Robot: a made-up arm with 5 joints.
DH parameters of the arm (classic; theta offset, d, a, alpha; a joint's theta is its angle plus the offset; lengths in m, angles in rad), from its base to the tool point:
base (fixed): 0 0.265 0.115 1.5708
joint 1: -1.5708 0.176 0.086 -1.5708
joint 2: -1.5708 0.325 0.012 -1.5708
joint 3: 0 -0.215 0.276 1.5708
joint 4: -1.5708 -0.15 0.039 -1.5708
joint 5: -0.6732 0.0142 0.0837 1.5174
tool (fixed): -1.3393 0.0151 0 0
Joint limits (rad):
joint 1: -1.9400..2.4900
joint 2: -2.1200..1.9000
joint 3: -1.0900..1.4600
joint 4: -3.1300..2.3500
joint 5: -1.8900..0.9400
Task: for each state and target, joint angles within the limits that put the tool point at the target. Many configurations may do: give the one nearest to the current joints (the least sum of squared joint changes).
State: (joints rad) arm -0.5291 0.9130 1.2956 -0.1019 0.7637
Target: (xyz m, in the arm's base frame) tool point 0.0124 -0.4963 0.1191
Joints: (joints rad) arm -0.5238 1.6432 1.0434 0.2744 0.5278
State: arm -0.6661 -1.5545 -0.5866 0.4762 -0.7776
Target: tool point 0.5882 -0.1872 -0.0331
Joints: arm -1.0845 -0.8447 -0.7473 0.5548 -0.8063
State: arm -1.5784 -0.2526 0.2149 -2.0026 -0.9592
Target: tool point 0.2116 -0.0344 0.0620
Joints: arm -1.9400 -1.2343 0.5000 -1.9380 -0.7514
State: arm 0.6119 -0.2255 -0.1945 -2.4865 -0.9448
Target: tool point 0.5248 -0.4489 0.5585
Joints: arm 0.4238 0.1768 -0.9292 -2.3821 -1.2860
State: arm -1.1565 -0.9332 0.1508 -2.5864 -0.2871
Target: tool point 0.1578 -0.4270 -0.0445
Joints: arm -1.6851 -0.0744 -0.2099 -2.8634 -0.2511
